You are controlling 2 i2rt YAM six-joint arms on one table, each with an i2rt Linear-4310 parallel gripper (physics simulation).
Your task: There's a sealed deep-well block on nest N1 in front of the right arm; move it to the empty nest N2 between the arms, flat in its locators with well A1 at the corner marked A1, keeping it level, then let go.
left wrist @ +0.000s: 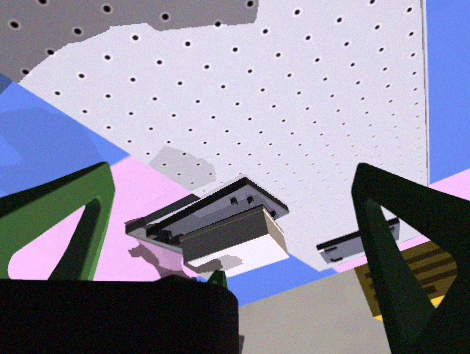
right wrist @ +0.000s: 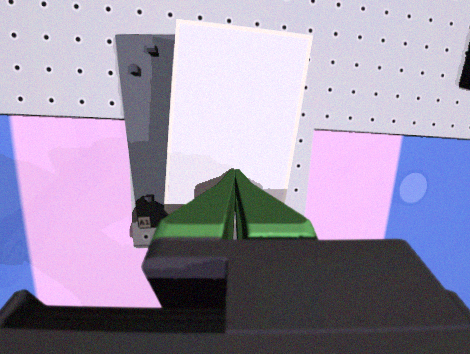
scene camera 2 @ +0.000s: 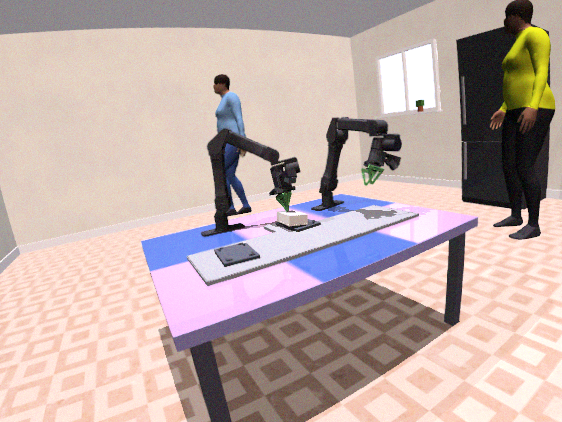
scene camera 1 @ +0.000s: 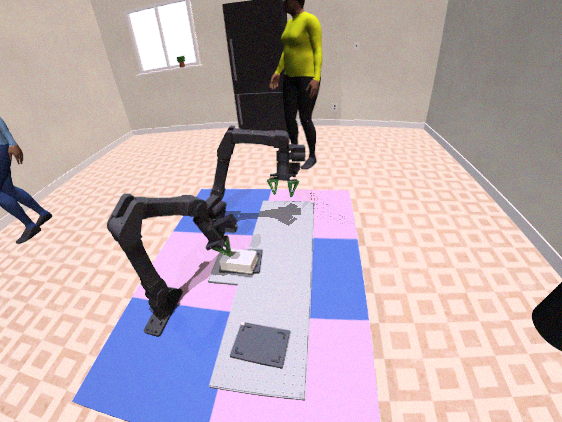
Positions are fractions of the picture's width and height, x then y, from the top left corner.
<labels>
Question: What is my left gripper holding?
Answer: Nothing.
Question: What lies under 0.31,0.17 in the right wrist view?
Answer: A dark nest plate.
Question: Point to a white deep-well block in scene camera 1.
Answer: At 0.44,0.62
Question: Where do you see a dark nest plate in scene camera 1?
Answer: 0.46,0.82
</labels>
